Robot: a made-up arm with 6 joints.
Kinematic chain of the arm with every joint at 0, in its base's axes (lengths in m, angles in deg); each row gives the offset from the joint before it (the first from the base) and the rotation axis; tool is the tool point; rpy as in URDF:
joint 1: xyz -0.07 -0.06 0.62 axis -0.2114 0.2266 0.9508
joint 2: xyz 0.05 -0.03 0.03 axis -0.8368 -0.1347 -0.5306
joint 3: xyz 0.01 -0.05 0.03 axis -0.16 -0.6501 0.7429
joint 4: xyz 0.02 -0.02 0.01 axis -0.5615 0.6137 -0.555
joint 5: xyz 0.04 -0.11 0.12 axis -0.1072 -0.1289 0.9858
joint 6: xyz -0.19 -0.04 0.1 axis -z
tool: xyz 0 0.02 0.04 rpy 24.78 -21.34 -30.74
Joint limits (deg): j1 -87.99..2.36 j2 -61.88..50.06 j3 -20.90..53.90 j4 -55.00..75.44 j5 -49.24..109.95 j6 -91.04..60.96
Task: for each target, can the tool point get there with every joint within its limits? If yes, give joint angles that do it. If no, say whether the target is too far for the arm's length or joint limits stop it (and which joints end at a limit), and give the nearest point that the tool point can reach.
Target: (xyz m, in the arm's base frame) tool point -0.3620 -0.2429 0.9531
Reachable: yes | joints -46.72 34.06 34.71 -24.22 45.42 -1.18
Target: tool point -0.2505 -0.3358 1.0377
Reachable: yes | joints -35.15 16.24 28.32 12.17 84.46 -63.57
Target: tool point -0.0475 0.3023 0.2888
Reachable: no: joint limits stop it (at a limit: joint 1, joint 2, joint 3, joint 4, joint 5, joint 6) | nearest point 0.0047 0.2102 0.6836 | short by 0.409 m
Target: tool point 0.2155 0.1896 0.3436
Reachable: no: joint limits stop it (at a limit: joint 2, joint 3, joint 4, joint 5) | nearest point 0.0666 0.1781 0.7031 | short by 0.389 m
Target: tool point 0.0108 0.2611 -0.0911
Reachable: no: too far | nearest point -0.2602 -0.1980 0.2520 | short by 0.634 m
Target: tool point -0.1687 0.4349 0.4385
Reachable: no: joint limits stop it (at a limit: joint 1, joint 2, joint 3, joint 4, joint 6) | nearest point -0.0504 0.2202 0.7047 | short by 0.362 m
